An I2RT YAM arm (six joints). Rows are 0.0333 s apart.
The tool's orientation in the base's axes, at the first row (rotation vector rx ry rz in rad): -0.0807 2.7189 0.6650
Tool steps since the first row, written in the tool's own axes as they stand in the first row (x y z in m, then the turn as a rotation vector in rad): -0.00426 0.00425 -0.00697 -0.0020 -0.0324 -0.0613; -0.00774 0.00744 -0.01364 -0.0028 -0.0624 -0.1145; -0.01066 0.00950 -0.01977 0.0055 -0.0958 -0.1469; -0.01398 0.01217 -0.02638 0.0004 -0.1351 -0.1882; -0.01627 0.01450 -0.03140 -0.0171 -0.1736 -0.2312; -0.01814 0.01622 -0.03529 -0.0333 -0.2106 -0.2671; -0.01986 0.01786 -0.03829 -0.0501 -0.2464 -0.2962; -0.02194 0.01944 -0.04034 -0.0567 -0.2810 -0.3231
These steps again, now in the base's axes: 0.00127 0.00048 0.00911 -0.0129 -0.0569 0.0375; 0.00203 0.00018 0.01724 -0.0247 -0.1079 0.0690; 0.00259 -0.00087 0.02423 -0.0382 -0.1522 0.0785; 0.00330 -0.00160 0.03203 -0.0410 -0.2062 0.0974; 0.00357 -0.00189 0.03801 -0.0328 -0.2605 0.1222; 0.00389 -0.00219 0.04263 -0.0238 -0.3102 0.1414; 0.00435 -0.00214 0.04643 -0.0122 -0.3558 0.1556; 0.00546 -0.00173 0.04954 -0.0098 -0.3990 0.1651
